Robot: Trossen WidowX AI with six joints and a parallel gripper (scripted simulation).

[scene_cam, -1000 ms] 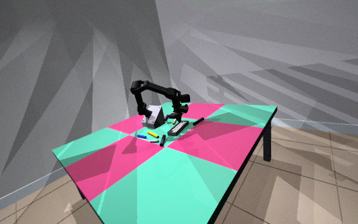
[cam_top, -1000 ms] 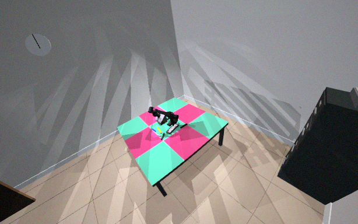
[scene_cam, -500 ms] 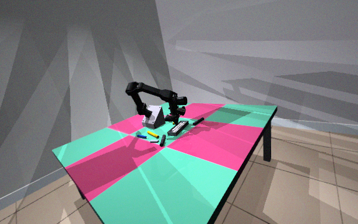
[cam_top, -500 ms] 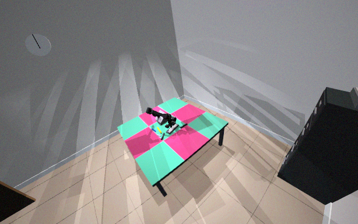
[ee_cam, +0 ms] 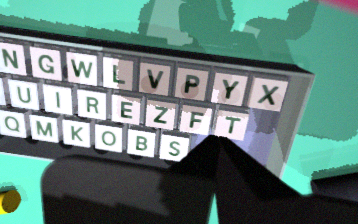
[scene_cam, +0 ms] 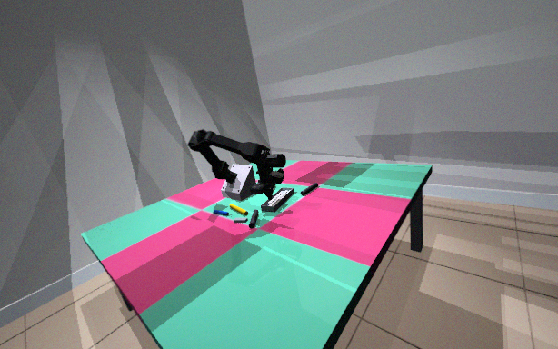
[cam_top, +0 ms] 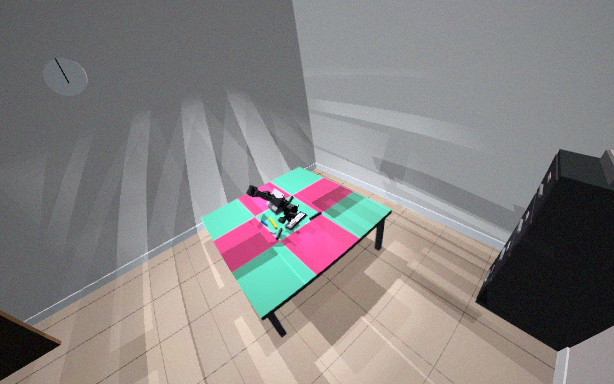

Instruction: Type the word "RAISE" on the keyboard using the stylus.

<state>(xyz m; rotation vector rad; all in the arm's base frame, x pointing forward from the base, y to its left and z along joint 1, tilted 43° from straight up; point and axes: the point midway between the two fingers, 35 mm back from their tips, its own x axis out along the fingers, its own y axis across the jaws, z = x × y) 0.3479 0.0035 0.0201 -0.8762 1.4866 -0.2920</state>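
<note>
The blue stylus is 15 cm behind my gripper tip, 16 cm to the right of it and 3 cm below it. Also, from my gripper tip: yellow marker 12 cm behind, 11 cm to the right, 3 cm below; white stylus 16 cm behind, 14 cm to the left, 3 cm below; grey piece 3 cm behind, 16 cm to the right, 3 cm below.
</note>
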